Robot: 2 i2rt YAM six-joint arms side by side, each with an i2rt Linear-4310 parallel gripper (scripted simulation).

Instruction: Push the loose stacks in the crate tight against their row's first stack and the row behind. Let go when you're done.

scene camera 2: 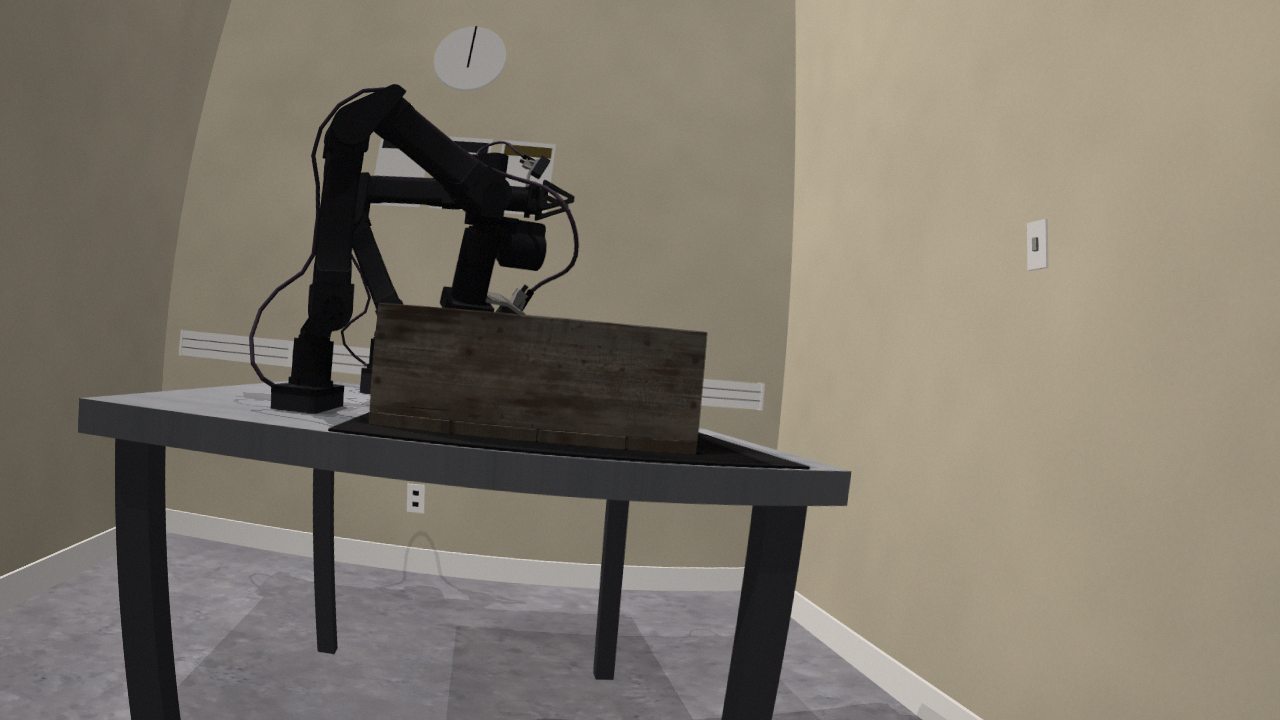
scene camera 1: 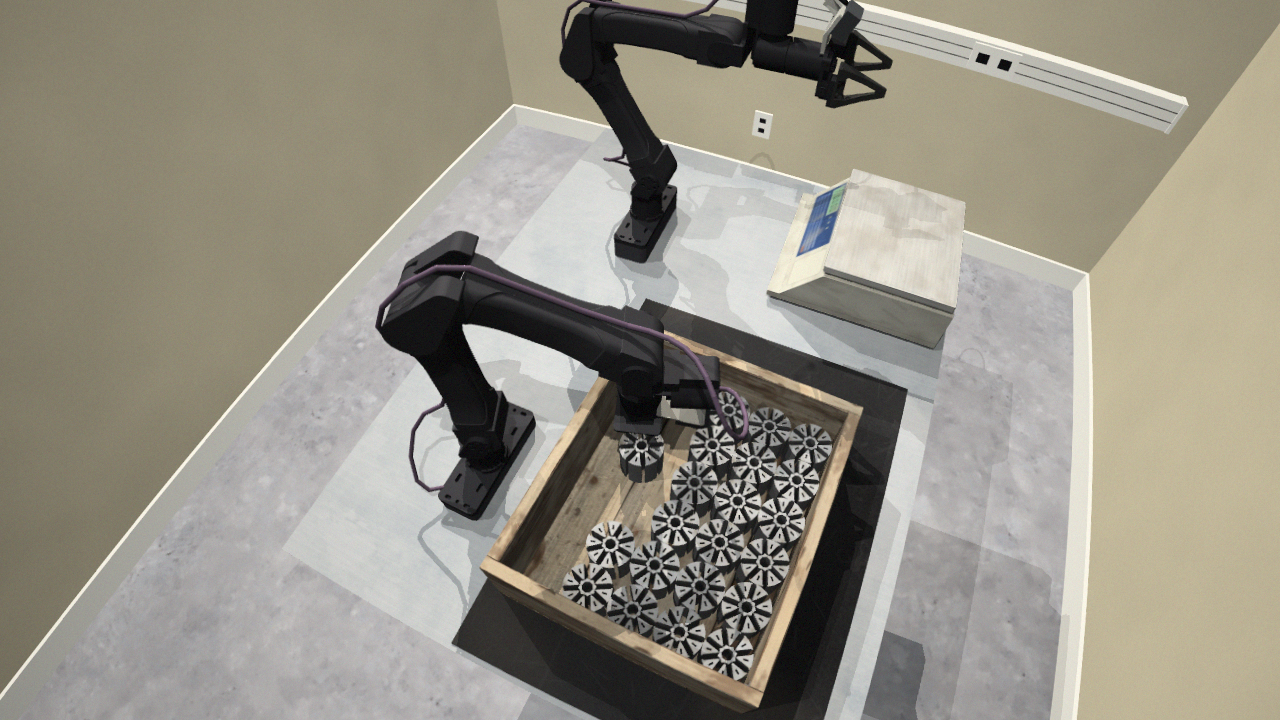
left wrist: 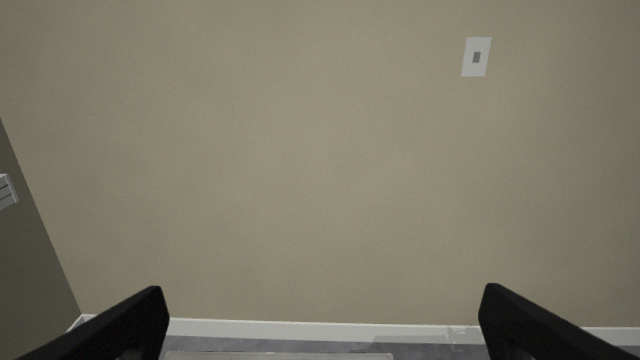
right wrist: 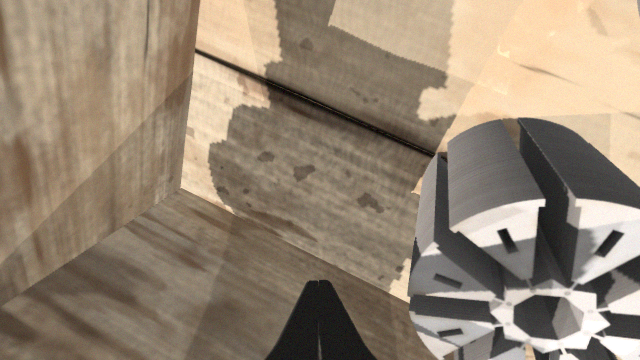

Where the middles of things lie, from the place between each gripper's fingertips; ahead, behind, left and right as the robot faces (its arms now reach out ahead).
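The wooden crate (scene camera 2: pixel 530 378) is 59 cm to the right of my left hand (scene camera 1: pixel 888 78), 5 cm behind it and 41 cm below it. The scale (scene camera 1: pixel 897 238) is 7 cm to the left of that same left hand, 10 cm ahead of it and 38 cm below it.
Counted from my right gripper (scene camera 1: pixel 642 409), the scale is 27 cm ahead, 55 cm to the left and 2 cm below. And the crate: my right gripper is 5 cm above it, 11 cm to the left of it and 12 cm short of it.
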